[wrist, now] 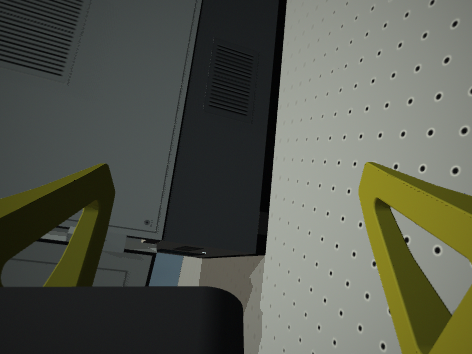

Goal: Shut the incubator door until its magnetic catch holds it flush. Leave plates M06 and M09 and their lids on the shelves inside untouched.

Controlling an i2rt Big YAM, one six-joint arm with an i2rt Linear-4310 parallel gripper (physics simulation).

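Frame: origin at the arm's base, x ahead, y left, z up, level; centimetres.
Where they show: gripper, fingertip midpoint: (236, 177).
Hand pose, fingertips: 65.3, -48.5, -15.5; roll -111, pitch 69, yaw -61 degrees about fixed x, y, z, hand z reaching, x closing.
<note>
Each offset is from my fingertips to the centre of the thing, as dx, dy, dz. "spot": to the spot under its first point. Level surfaces: height alone.
A grey housing (135, 125), seemingly the incubator, fills the upper left and centre of the wrist view. It has a louvred vent at the upper left and a darker side face {spot: +3.0, +31.1, -7.2} (217, 175) with a smaller vent. Below its lower edge, partly behind the left finger, a dark panel {spot: -9.8, +29.2, +0.6} (137, 270) with a thin inset outline shows; it may be the door, but I cannot tell how far it stands open. My gripper (236, 177) is wide open and empty, its yellow fingers on either side of the view. Plates M06 and M09 and their lids do not show.
A pale surface {dz -14.9} (320, 210) with rows of small holes runs down the right, beside the dark side face. A blue patch and a beige area (225, 272) show below the housing. A dark rounded block (120, 320) covers the lower left.
</note>
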